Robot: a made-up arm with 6 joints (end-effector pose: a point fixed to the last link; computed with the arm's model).
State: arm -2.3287 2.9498 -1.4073 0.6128 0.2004 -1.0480
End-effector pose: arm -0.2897 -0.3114 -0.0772 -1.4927 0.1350 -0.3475
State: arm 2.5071 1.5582 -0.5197 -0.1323 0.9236 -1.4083
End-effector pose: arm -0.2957 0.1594 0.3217 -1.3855 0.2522 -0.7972
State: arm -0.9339 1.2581 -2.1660 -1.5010 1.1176 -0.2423
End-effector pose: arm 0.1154 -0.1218 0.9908 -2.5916 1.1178 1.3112
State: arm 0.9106 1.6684 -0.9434 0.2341 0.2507 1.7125
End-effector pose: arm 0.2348 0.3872 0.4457 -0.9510 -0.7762 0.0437
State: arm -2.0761 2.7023 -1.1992 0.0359 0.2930 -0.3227
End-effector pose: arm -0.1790 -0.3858 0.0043 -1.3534 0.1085 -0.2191
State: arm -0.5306 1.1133 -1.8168 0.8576 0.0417 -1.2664
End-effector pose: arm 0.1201 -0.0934 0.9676 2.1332 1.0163 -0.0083
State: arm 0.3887 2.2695 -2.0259 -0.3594 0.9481 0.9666
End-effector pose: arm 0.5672 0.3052 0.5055 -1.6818 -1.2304 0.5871
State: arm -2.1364 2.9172 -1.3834 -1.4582 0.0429 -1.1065
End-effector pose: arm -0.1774 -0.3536 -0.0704 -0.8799 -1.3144 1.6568
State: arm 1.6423 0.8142 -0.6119 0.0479 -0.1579 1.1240
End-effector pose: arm -0.0954 0.2279 0.6163 0.1479 -1.9675 0.0857
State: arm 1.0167 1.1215 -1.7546 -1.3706 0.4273 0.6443
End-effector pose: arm 0.0476 0.2165 0.9079 1.4338 2.1008 0.2724
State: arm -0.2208 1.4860 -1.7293 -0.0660 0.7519 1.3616
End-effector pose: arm 0.3931 -0.0387 0.8439 -1.6197 -0.9315 -0.8436
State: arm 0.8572 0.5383 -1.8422 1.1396 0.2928 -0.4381
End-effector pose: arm -0.1733 -0.1770 0.9593 0.0205 -2.6899 -1.6162
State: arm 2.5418 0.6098 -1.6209 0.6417 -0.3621 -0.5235
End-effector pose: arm 0.0484 -0.0774 0.9558 0.8267 -1.8395 -1.2508
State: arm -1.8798 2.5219 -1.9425 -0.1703 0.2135 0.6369
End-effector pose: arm -0.1633 -0.6713 0.3140 -2.2856 0.5866 -0.7084
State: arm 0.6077 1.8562 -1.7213 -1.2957 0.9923 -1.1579
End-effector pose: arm 0.4050 0.3392 0.6155 0.4001 0.5097 -1.9812
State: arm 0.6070 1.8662 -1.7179 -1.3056 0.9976 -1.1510
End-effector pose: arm 0.4075 0.3404 0.6081 0.3920 0.5006 -1.9909
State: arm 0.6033 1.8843 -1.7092 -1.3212 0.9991 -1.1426
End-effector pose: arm 0.4126 0.3414 0.5938 0.3709 0.4853 -2.0034
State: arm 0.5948 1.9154 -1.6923 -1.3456 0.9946 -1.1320
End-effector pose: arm 0.4216 0.3417 0.5682 0.3285 0.4608 -2.0194
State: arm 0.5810 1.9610 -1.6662 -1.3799 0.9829 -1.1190
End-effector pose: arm 0.4335 0.3401 0.5299 0.2609 0.4276 -2.0364
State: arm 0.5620 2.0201 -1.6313 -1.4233 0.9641 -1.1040
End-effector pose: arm 0.4460 0.3351 0.4797 0.1677 0.3893 -2.0510
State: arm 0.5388 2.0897 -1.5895 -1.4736 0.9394 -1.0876
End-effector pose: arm 0.4561 0.3252 0.4204 0.0525 0.3516 -2.0592
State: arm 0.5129 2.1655 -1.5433 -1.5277 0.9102 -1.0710
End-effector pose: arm 0.4609 0.3103 0.3567 -0.0786 0.3205 -2.0574
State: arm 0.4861 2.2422 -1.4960 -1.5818 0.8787 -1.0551
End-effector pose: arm 0.4590 0.2915 0.2939 -0.2154 0.3008 -2.0451
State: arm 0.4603 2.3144 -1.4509 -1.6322 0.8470 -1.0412
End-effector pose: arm 0.4511 0.2708 0.2372 -0.3476 0.2938 -2.0236
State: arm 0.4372 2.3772 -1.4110 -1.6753 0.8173 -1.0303
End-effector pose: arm 0.4394 0.2510 0.1902 -0.4650 0.2979 -1.9971
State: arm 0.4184 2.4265 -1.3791 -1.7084 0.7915 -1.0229
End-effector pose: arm 0.4271 0.2344 0.1551 -0.5587 0.3091 -1.9706
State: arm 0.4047 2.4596 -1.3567 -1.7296 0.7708 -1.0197
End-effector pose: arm 0.4173 0.2224 0.1324 -0.6241 0.3226 -1.9488
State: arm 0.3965 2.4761 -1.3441 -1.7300 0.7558 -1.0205
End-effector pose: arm 0.4119 0.2159 0.1212 -0.6589 0.3426 -1.9400
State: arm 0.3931 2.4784 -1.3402 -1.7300 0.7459 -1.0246
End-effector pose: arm 0.4110 0.2138 0.1191 -0.6699 0.3506 -1.9324
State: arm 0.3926 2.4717 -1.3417 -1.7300 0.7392 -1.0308
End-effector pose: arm 0.4130 0.2145 0.1227 -0.6662 0.3506 -1.9257
